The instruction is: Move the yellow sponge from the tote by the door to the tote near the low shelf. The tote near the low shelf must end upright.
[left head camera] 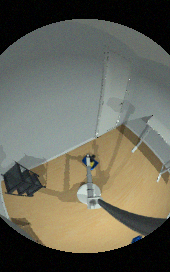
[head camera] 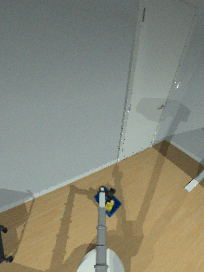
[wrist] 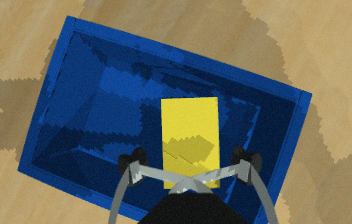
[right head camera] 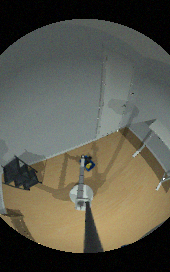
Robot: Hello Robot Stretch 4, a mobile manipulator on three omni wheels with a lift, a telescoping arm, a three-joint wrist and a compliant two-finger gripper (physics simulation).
Labels:
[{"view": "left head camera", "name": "white door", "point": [116, 68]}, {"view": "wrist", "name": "gripper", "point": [188, 159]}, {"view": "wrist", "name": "yellow sponge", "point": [190, 136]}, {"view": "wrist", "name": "blue tote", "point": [101, 97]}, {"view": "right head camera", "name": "dark wire rack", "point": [23, 176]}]

